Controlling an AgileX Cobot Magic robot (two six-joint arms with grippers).
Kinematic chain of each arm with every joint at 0, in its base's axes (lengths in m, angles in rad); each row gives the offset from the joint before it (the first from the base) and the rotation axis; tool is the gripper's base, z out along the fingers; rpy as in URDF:
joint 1: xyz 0 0 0.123 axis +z
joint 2: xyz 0 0 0 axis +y
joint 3: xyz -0.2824 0 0.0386 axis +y
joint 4: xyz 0.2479 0 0.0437 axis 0.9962 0 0.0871
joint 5: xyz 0 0 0 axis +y
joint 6: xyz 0.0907 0 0.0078 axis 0.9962 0 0.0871
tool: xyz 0 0 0 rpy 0 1.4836 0
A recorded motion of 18 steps. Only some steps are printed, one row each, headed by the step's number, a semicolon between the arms.
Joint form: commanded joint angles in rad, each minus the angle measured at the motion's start. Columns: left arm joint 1, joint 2, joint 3, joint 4, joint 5, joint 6; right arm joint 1, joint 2, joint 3, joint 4, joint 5, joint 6.
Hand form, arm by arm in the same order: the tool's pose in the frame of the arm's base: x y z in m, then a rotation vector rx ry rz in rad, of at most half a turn. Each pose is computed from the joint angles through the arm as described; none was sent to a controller.
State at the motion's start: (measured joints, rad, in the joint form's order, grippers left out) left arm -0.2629 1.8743 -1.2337 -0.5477 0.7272 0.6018; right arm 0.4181 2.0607 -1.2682 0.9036 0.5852 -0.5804
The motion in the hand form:
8: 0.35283 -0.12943 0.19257 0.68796 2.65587 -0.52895; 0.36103 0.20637 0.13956 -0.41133 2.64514 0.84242
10: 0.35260 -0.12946 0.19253 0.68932 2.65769 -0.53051; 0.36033 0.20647 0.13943 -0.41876 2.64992 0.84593
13: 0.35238 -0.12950 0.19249 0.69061 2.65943 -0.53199; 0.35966 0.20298 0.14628 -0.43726 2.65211 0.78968
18: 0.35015 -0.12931 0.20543 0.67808 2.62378 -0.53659; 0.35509 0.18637 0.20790 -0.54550 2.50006 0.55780
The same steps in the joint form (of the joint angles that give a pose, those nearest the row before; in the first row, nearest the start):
8: -0.0020 -0.0138 0.0033 -0.0111 0.0110 0.0042; 0.0012 -0.0002 -0.0064 0.0838 -0.0085 -0.0827
10: -0.0020 -0.0138 0.0033 -0.0111 0.0136 0.0043; 0.0012 -0.0002 -0.0064 0.0801 -0.0009 -0.0817
13: -0.0020 -0.0138 0.0033 -0.0111 0.0161 0.0042; 0.0012 -0.0230 -0.0064 -0.0023 -0.0089 -0.0241
18: -0.0020 -0.0477 0.0033 -0.0206 0.0134 0.0023; 0.0012 -0.1921 -0.0064 -0.3062 -0.0614 0.1293

